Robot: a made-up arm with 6 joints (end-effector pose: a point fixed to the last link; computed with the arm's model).
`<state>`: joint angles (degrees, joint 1 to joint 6).
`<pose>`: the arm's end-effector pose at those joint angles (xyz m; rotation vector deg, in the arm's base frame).
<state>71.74 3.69 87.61 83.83 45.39 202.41</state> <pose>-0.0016 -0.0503 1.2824 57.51 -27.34 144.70</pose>
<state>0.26 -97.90 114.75 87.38 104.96 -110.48</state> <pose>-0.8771 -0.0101 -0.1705 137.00 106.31 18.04</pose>
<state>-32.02 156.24 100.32 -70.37 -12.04 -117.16</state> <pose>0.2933 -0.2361 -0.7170 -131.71 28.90 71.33</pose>
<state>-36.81 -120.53 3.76 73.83 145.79 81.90</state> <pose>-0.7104 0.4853 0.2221 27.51 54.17 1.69</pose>
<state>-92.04 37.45 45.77 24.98 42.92 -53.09</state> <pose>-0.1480 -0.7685 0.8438 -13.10 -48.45 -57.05</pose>
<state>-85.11 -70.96 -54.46 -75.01 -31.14 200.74</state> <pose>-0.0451 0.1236 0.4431 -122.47 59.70 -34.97</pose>
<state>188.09 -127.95 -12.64 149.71 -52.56 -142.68</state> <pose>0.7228 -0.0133 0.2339 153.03 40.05 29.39</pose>
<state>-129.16 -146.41 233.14 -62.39 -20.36 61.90</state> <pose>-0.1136 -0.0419 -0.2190 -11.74 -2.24 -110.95</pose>
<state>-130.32 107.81 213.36 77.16 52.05 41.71</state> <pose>-0.2383 -0.2351 0.4383 110.53 -36.19 23.97</pose>
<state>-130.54 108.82 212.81 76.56 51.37 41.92</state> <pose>-0.2449 -0.2388 0.4347 111.32 -36.99 25.45</pose>
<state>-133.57 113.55 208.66 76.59 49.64 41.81</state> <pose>-0.2868 -0.2567 0.4191 114.72 -46.44 29.83</pose>
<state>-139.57 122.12 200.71 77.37 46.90 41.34</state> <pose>-0.3722 -0.2789 0.3703 118.07 -66.12 38.00</pose>
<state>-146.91 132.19 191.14 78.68 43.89 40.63</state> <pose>-0.4750 -0.2784 0.2760 116.56 -91.20 48.83</pose>
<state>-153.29 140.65 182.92 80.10 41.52 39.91</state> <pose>-0.5497 -0.2510 0.1672 110.17 -112.93 59.03</pose>
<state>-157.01 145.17 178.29 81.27 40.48 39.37</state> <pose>-0.5818 -0.2249 0.0986 104.55 -124.93 64.70</pose>
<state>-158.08 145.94 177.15 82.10 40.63 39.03</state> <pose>-0.5893 -0.2174 0.0848 103.18 -127.97 65.28</pose>
